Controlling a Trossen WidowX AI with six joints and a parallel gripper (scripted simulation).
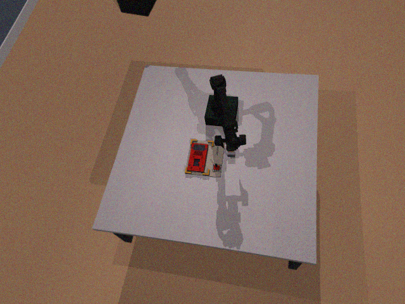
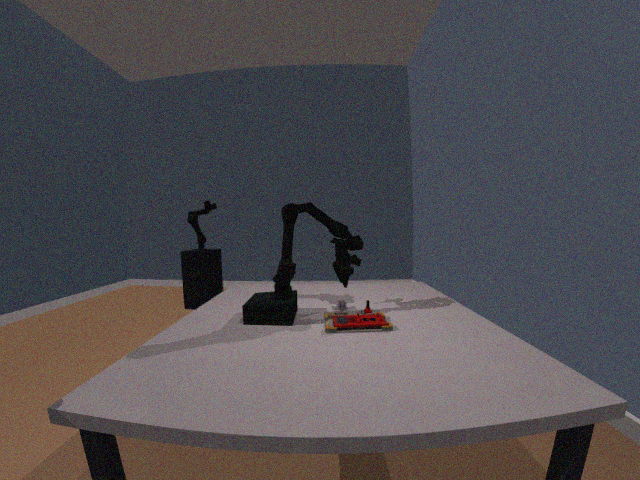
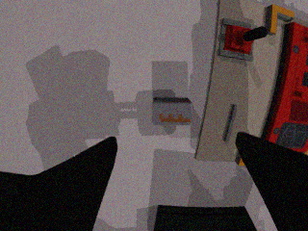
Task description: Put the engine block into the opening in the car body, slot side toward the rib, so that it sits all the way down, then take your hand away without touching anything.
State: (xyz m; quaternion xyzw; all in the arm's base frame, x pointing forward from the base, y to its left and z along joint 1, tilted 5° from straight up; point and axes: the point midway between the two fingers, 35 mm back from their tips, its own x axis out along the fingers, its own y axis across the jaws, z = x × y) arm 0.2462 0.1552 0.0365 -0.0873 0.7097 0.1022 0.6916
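Right now my gripper tip is 10 cm above the grey engine block and 1 cm past it.
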